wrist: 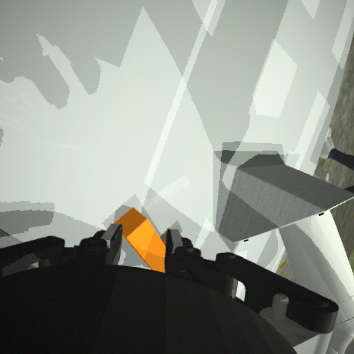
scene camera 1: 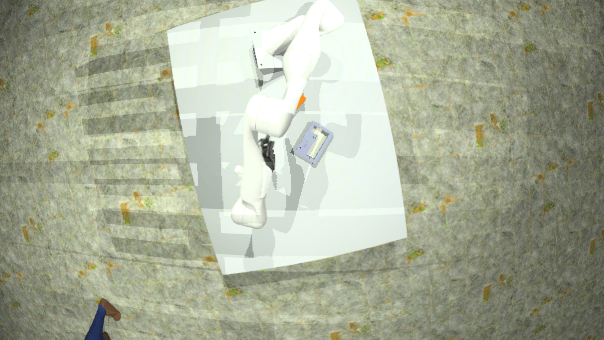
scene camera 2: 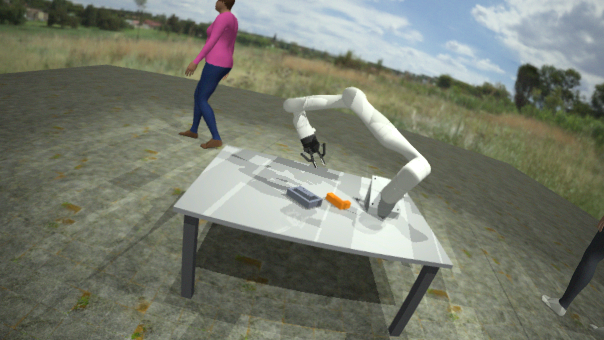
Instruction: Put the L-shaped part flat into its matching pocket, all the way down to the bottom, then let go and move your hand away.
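Pixels of known places: gripper, fingertip midpoint: (wrist: 143, 241) (scene camera 1: 271, 138) (scene camera 2: 320, 167); arm's base at its link origin: (wrist: 302, 217) (scene camera 1: 271, 44) (scene camera 2: 389, 194).
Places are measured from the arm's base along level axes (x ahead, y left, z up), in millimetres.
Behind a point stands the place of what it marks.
Note:
The orange L-shaped part (scene camera 1: 301, 102) @[x 241, y 83, z -64 mm] (scene camera 2: 337, 201) @[x 247, y 80, z -68 mm] (wrist: 149, 243) @[x 265, y 37, z -64 mm] lies on the table between the tray and the robot base. The arm hides much of it in scene camera 1, and the gripper hides some in the wrist view. The blue-grey tray (scene camera 1: 303, 154) @[x 441, y 64, z -58 mm] (scene camera 2: 302, 198) @[x 407, y 160, z -61 mm] lies beside it; its pale L-shaped pocket (scene camera 1: 317, 144) @[x 412, y 123, z -89 mm] is empty. My gripper (scene camera 2: 318, 164) @[x 360, y -41, z 32 mm] (wrist: 143, 241) @[x 360, y -41, z 32 mm] is partly open with nothing between its fingers. It hangs well above the table, up and away from the part, which shows beyond the finger gap in the wrist view.
The white table (scene camera 1: 360, 190) @[x 619, y 273, z -94 mm] (scene camera 2: 225, 200) @[x 707, y 306, z -94 mm] carries the robot's base bracket (scene camera 1: 269, 62) @[x 77, y -13, z 19 mm] (scene camera 2: 374, 190) @[x 81, y 3, z 3 mm] (wrist: 280, 192) @[x 102, y -46, z -10 mm], close to the part. A person in pink (scene camera 2: 222, 40) stands behind the table. Another person's leg (scene camera 2: 582, 277) shows at the right.

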